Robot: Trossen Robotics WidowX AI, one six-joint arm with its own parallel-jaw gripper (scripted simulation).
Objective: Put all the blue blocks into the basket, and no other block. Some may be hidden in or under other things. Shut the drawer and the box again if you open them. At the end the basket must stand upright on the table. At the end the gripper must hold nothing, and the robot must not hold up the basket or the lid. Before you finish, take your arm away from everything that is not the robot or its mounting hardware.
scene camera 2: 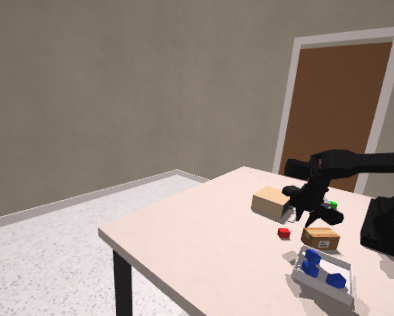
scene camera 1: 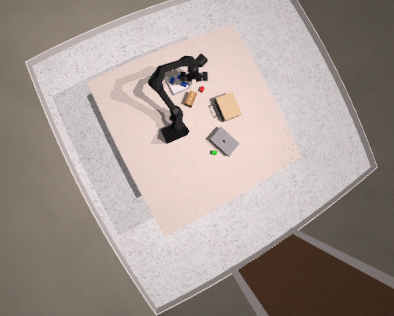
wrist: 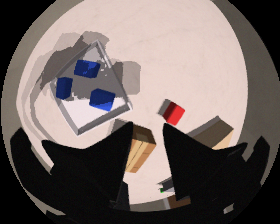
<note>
I see my gripper [scene camera 2: 301,224], a cardboard box [scene camera 2: 318,238] and a grey basket [scene camera 2: 329,264].
The cardboard box shows as well in the wrist view [wrist: 143,143]. The grey basket shows as well in the wrist view [wrist: 81,117]. My gripper shows as well in the wrist view [wrist: 148,126].
</note>
